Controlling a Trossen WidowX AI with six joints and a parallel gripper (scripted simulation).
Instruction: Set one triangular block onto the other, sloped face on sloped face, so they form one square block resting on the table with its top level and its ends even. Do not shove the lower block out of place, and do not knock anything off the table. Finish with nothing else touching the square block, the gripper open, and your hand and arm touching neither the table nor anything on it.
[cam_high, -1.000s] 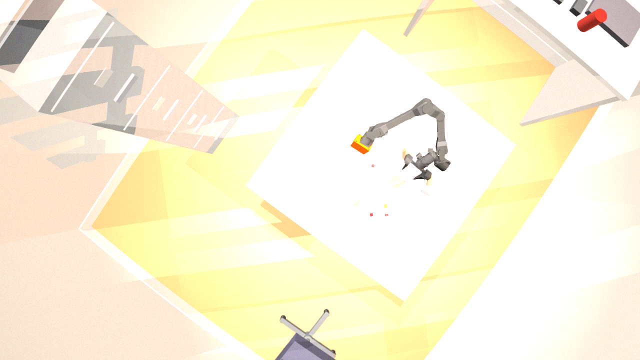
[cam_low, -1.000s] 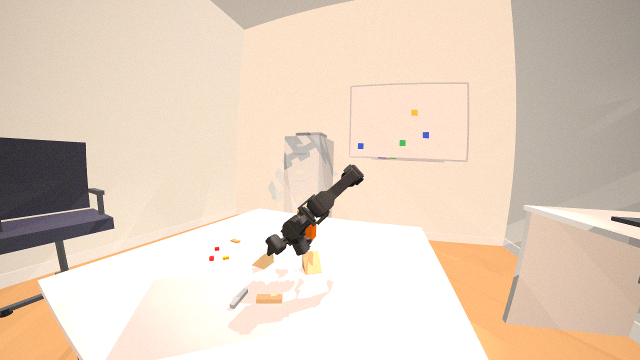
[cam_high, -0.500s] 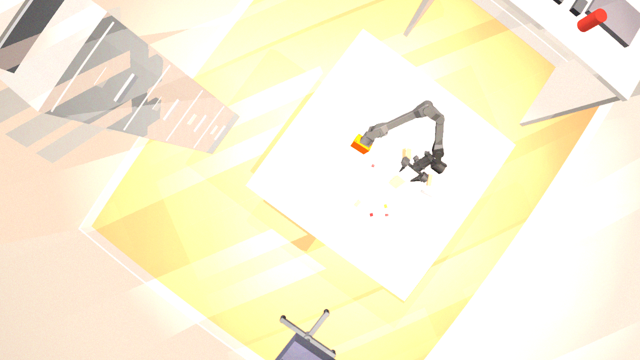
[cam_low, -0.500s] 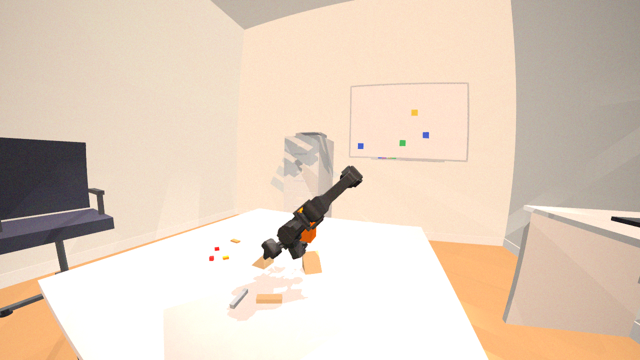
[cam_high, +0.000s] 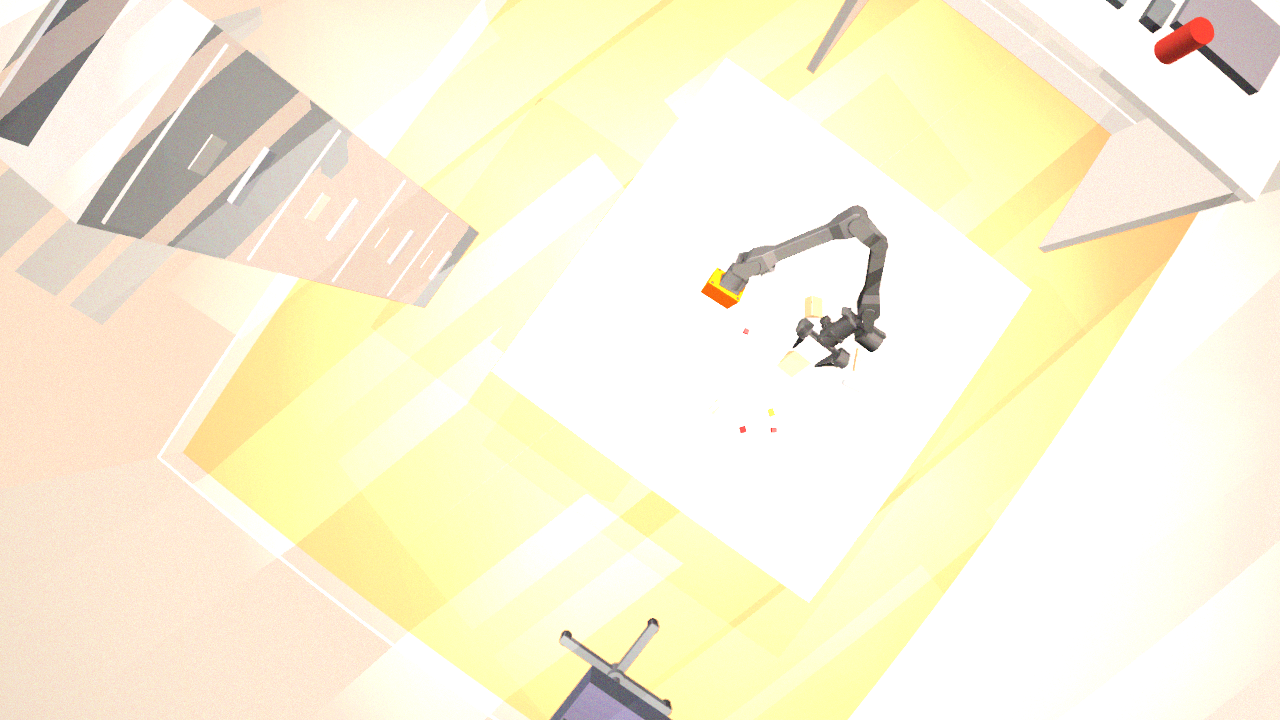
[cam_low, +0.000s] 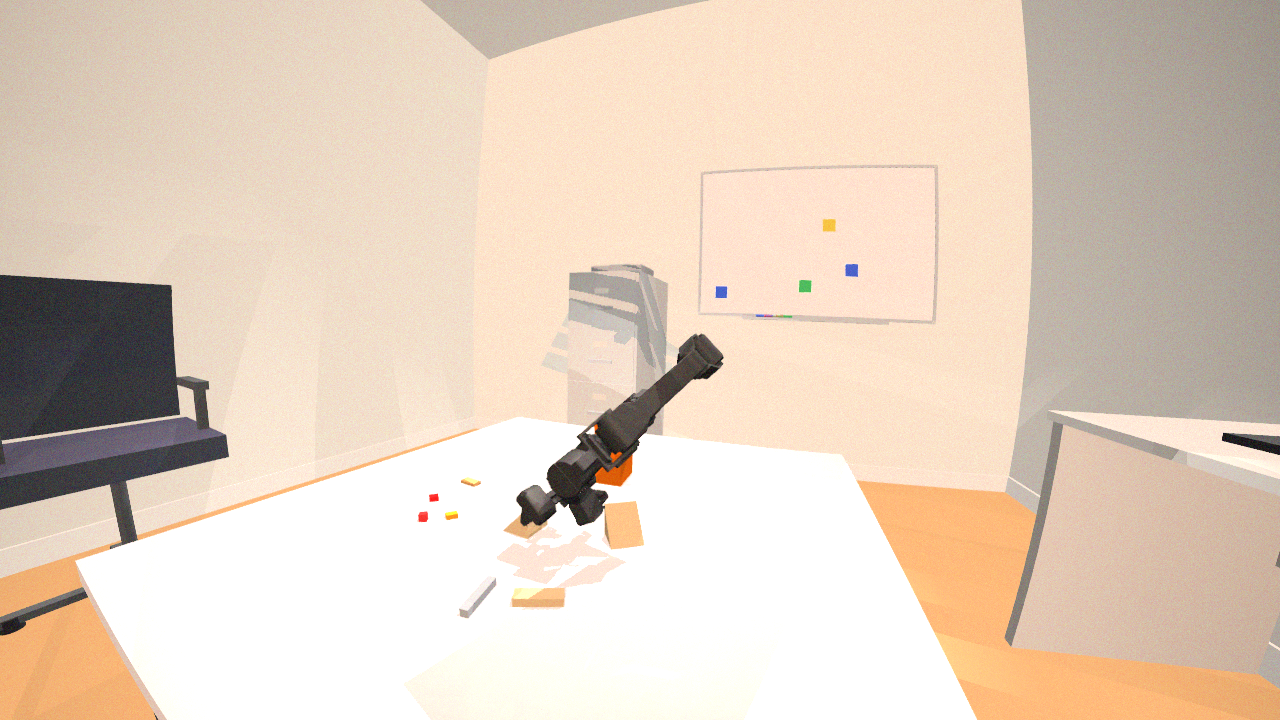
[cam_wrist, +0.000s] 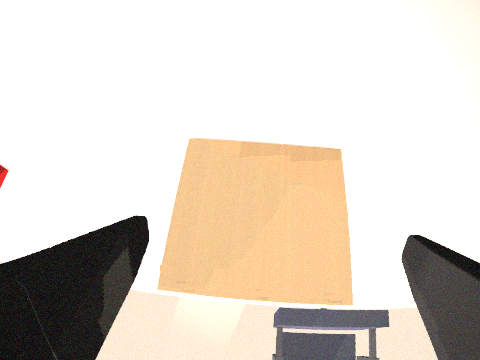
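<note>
Now: the triangular block 1 cm behind my gripper tip, 2 cm to the right of it and 3 cm below it. Also, from my gripper tip: thin grey bar (21 cm ahead, 4 cm below); flat tan slab (18 cm ahead, 8 cm to the left, 4 cm below).
</note>
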